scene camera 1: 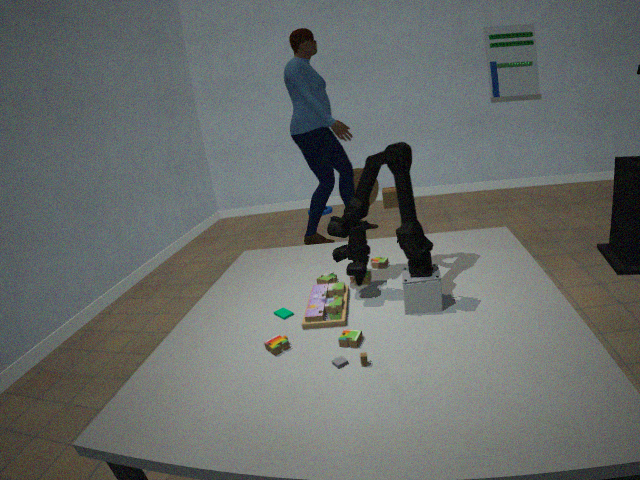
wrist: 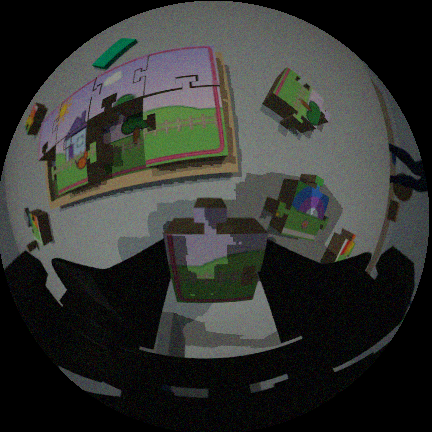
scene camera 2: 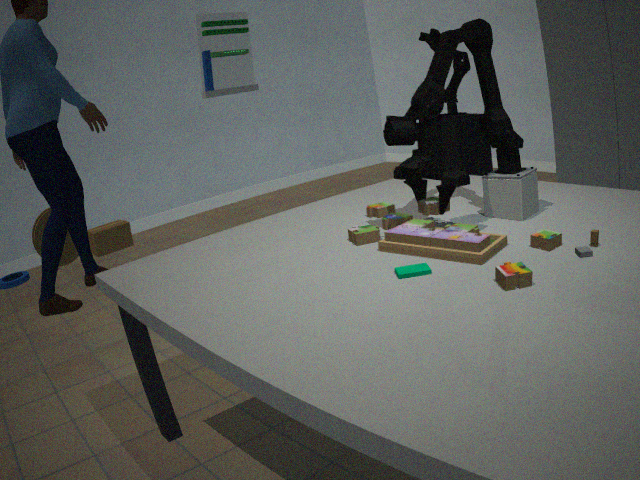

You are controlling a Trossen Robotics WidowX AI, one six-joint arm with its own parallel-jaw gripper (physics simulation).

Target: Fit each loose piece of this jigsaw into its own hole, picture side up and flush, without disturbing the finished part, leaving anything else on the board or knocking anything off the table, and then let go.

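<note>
My gripper (scene camera 1: 359, 281) (scene camera 2: 433, 206) (wrist: 213, 239) is shut on a fence piece, picture side up, with a pink edge on its left and bottom; it hangs above the table beside the board (scene camera 1: 324, 324) (scene camera 2: 439, 254) (wrist: 230, 166). The finished part (wrist: 180, 65) shows sky, house and fence. In the wrist view a recessed hole with a dim tree lies between the house and the right fence piece; another gap shows at the lower left corner. A loose tree piece (scene camera 1: 326, 279) (scene camera 2: 363, 235) (wrist: 295, 100) lies picture side up off the board's right end in the wrist view.
A rainbow piece (wrist: 309, 205) lies near the held piece. Red-striped pieces (scene camera 1: 277, 344) (scene camera 2: 380, 209) (wrist: 36, 119) lie around the board. A green tile (scene camera 1: 283, 313) (scene camera 2: 412, 270) (wrist: 115, 52), grey tile (scene camera 1: 339, 362) (scene camera 2: 583, 251) and small wooden block (scene camera 1: 363, 359) (scene camera 2: 594, 238) also lie there.
</note>
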